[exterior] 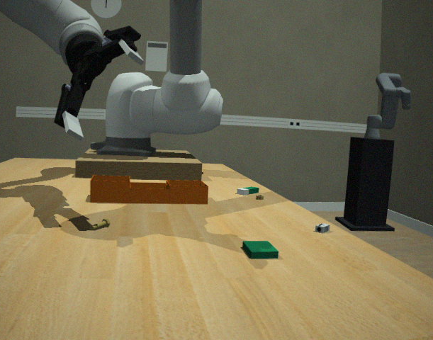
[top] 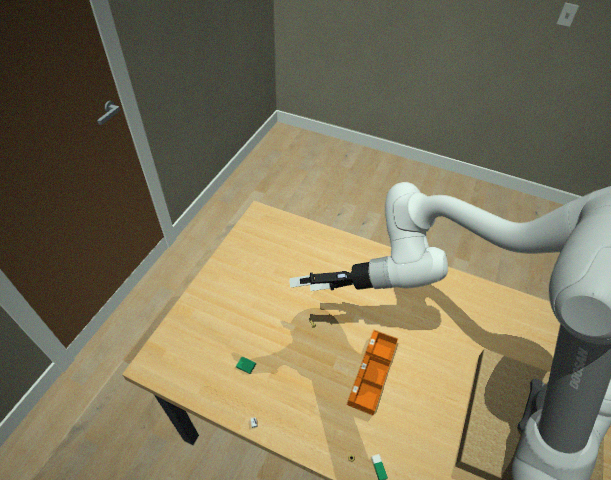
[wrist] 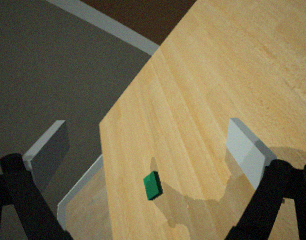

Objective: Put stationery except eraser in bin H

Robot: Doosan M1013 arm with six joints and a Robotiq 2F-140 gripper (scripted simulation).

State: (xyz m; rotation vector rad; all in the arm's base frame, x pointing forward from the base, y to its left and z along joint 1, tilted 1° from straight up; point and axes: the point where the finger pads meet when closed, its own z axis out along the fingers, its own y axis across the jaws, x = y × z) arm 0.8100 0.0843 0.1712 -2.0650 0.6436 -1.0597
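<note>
Right now the orange three-compartment bin is 29 cm behind my hand, 5 cm to the left of it and 19 cm below it. Also, from my hand: white sharpener (6 cm behind, 37 cm to the left, 20 cm below); brass bolt (4 cm behind, 21 cm below); green flat pad (6 cm ahead, 24 cm to the left, 21 cm below).
</note>
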